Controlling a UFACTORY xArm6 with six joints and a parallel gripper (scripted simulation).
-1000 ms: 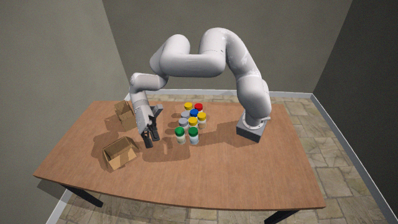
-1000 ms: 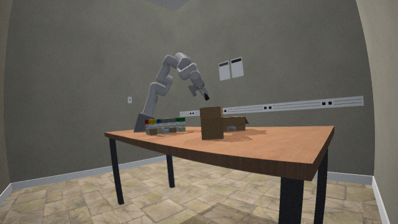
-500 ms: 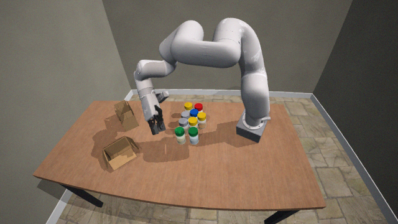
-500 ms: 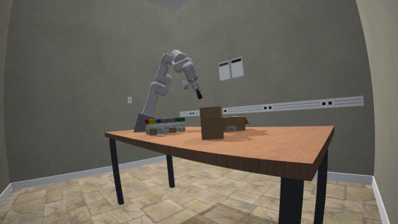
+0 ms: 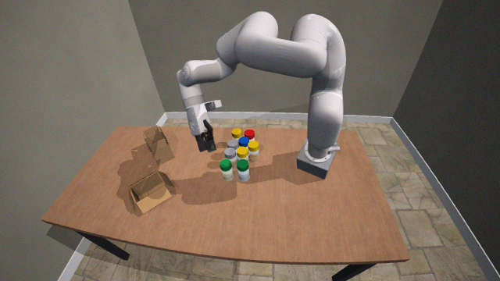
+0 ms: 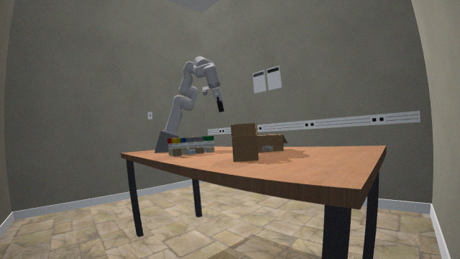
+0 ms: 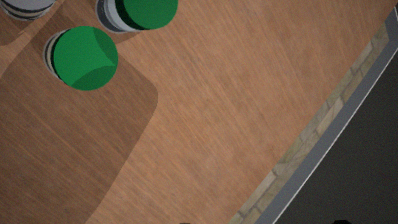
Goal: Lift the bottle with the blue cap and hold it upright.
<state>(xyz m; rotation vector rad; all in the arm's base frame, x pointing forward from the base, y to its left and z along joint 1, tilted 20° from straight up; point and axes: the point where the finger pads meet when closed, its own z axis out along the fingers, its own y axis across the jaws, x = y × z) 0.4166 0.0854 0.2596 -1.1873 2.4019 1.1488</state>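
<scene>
Right now my hand is 14 cm past the yellow-capped bottle, 22 cm to the left of it and 24 cm above it. Round my hand: grey-capped bottle 4 cm behind, 23 cm to the right, 24 cm below; then green-capped bottle 3 cm behind, 9 cm to the right, 24 cm below; then cardboard box 40 cm ahead, 22 cm to the right, 23 cm below.
</scene>
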